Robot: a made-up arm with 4 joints. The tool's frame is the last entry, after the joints. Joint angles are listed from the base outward. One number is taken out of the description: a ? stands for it. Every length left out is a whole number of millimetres.
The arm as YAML. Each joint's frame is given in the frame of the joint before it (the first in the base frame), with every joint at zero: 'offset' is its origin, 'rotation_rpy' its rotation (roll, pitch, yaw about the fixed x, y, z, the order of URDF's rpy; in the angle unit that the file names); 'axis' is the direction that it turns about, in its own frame. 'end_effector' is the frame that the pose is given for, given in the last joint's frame.
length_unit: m
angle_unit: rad
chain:
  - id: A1
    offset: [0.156, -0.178, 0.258]
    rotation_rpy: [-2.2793, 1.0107, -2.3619]
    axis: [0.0, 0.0, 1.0]
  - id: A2
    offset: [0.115, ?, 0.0]
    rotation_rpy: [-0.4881, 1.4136, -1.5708]
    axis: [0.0, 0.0, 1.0]
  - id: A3
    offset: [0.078, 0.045, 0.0]
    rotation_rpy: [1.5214, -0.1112, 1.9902]
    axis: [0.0, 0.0, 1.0]
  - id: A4
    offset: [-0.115, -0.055, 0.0]
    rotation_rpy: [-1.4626, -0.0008, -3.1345]
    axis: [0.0, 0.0, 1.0]
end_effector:
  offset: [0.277, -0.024, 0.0]
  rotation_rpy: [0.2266, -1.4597, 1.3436]
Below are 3 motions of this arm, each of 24 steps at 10 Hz.
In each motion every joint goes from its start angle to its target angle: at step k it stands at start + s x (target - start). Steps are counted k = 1, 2, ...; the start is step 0. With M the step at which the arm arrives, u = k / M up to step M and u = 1 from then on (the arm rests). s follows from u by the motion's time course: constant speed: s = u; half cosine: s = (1 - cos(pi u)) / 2; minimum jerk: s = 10 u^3 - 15 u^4 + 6 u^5.
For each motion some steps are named. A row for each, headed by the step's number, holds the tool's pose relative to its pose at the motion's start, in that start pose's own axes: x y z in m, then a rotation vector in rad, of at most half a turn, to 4 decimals.
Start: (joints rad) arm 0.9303 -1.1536 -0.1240 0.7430
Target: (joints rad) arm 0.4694 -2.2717 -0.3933 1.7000
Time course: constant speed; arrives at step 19
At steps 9, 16, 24:
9: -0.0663 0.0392 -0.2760 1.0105 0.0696 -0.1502
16: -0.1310 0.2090 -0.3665 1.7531 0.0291 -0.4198
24: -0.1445 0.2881 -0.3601 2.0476 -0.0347 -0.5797

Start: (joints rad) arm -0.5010 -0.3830 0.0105 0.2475
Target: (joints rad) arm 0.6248 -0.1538 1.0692 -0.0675
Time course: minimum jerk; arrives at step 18
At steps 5, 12, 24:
5: 0.0164 0.0085 0.0290 -0.1010 0.0053 -0.0112
12: 0.1090 0.0233 0.1311 -0.5049 0.1896 -0.0904
24: 0.1379 0.0079 0.1453 -0.5804 0.2864 -0.1161

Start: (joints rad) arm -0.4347 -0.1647 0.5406 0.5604
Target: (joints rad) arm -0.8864 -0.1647 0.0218 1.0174
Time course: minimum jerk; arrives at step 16
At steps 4, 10, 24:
4: -0.0063 0.0017 -0.0135 0.0488 -0.0133 0.0044
10: -0.0390 0.0198 -0.0964 0.3527 -0.0908 0.0434
24: -0.0507 0.0327 -0.1322 0.4929 -0.1230 0.0664

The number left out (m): 0.033
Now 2 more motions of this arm.
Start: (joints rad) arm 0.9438 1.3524 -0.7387 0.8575
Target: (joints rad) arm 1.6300 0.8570 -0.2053 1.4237
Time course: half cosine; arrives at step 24
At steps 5, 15, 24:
5: 0.0170 0.0019 -0.0256 0.0603 0.0993 -0.0184
15: 0.0214 0.0203 -0.1907 0.4762 0.5601 -0.2666
24: -0.0204 0.0504 -0.2653 0.7299 0.7054 -0.4735

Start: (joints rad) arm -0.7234 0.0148 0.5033 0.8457
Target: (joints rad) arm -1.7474 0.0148 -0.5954 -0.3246
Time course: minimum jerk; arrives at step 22
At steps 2, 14, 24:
2: -0.0011 0.0007 0.0022 -0.0081 -0.0027 0.0004
14: -0.1939 0.1007 0.1781 -0.7835 -0.3314 -0.0823
24: -0.2728 0.1271 0.2027 -0.9922 -0.4220 -0.1740

